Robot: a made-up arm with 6 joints. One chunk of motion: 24 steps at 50 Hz.
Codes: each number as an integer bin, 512 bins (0 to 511) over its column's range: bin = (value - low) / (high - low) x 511, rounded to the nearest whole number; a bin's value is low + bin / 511 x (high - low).
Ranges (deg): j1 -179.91..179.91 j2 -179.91..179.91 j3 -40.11..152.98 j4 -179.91..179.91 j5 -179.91..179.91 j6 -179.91..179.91
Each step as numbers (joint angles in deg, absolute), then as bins.
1 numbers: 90.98 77.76 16.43 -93.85 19.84 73.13
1 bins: 385 366 150 122 284 359
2 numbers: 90.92 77.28 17.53 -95.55 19.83 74.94
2 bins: 385 365 153 120 284 362
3 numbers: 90.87 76.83 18.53 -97.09 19.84 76.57
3 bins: 385 365 155 118 284 364
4 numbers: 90.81 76.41 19.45 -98.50 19.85 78.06
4 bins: 384 364 158 116 284 366
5 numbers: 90.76 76.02 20.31 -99.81 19.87 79.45
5 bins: 384 363 160 114 284 368
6 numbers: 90.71 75.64 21.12 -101.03 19.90 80.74
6 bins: 384 363 162 112 284 370
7 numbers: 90.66 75.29 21.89 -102.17 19.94 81.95
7 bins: 384 362 164 110 284 372
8 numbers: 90.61 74.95 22.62 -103.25 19.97 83.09
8 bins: 384 362 166 109 284 374
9 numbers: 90.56 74.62 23.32 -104.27 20.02 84.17
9 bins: 384 361 168 107 284 375
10 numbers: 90.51 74.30 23.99 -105.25 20.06 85.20
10 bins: 384 361 170 106 284 376
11 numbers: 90.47 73.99 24.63 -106.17 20.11 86.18
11 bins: 384 361 171 105 284 378
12 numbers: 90.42 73.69 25.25 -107.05 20.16 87.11
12 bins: 384 360 173 103 284 379
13 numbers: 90.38 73.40 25.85 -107.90 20.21 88.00
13 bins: 384 360 175 102 284 380
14 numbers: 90.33 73.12 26.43 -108.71 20.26 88.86
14 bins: 384 359 176 101 284 382
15 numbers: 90.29 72.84 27.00 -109.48 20.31 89.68
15 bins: 384 359 178 100 284 383
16 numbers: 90.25 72.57 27.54 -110.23 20.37 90.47
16 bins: 384 359 179 99 284 384
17 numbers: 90.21 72.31 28.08 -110.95 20.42 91.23
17 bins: 384 358 180 98 284 385
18 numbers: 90.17 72.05 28.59 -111.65 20.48 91.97
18 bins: 384 358 182 97 285 386
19 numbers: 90.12 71.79 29.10 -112.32 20.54 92.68
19 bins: 383 357 183 96 285 387
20 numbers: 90.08 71.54 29.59 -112.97 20.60 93.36
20 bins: 383 357 184 95 285 388
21 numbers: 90.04 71.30 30.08 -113.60 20.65 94.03
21 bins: 383 357 186 94 285 389
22 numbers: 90.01 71.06 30.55 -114.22 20.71 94.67
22 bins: 383 356 187 93 285 390
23 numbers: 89.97 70.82 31.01 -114.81 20.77 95.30
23 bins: 383 356 188 92 285 391
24 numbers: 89.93 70.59 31.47 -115.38 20.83 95.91
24 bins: 383 356 189 92 285 392
